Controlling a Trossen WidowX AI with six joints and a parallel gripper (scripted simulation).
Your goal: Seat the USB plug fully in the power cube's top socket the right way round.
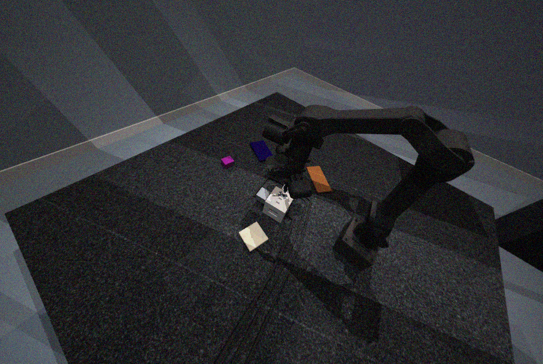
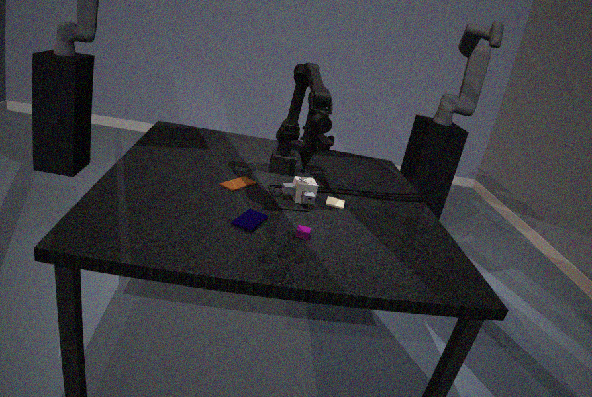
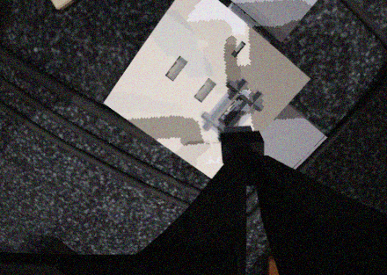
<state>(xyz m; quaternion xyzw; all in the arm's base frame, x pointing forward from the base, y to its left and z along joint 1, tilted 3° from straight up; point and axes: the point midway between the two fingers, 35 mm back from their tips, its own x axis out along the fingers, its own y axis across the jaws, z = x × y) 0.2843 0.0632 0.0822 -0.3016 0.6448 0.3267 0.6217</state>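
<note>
Right now the dark USB plug is 20 mm below my gripper tip. The rest, counted from my gripper tip: cream block (150 mm to the left, 130 mm below, 10 mm behind); then magenta cube (290 mm ahead, 120 mm below); then orange flat tile (230 mm to the right, 130 mm below, 40 mm behind).
</note>
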